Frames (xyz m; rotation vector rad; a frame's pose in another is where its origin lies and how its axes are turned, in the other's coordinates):
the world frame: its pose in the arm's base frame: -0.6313 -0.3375 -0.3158 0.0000 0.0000 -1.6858
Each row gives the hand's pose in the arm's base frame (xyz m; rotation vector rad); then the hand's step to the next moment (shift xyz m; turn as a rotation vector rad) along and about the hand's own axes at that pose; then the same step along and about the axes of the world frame.
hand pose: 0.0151 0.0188 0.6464 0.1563 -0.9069 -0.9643
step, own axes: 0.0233 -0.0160 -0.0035 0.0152 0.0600 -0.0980
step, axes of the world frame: 0.0282 0.0012 0.0038 -0.0111 0.1129 -0.0238
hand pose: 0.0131 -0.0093 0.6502 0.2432 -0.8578 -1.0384
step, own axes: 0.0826 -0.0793 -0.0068 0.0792 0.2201 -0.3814
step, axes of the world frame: 0.1135 -0.0154 -0.0066 -0.0192 0.4379 -0.0900
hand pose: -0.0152 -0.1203 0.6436 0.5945 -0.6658 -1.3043
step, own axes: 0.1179 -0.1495 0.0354 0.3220 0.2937 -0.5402
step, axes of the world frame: 0.1540 -0.0927 -0.0720 0.1793 0.6601 -0.1180
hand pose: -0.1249 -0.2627 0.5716 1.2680 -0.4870 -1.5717
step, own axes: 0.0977 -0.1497 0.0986 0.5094 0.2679 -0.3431
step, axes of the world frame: 0.0683 -0.1415 -0.1303 0.4047 0.5105 -0.1566
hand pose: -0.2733 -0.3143 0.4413 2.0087 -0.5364 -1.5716
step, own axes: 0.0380 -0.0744 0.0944 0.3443 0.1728 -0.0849
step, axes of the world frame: -0.0102 -0.0849 -0.0926 0.3072 0.2054 -0.1381
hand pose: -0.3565 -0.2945 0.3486 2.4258 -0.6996 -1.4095
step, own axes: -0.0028 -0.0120 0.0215 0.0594 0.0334 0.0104
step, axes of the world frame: -0.0103 -0.0177 -0.0140 0.0580 0.0132 -0.0348
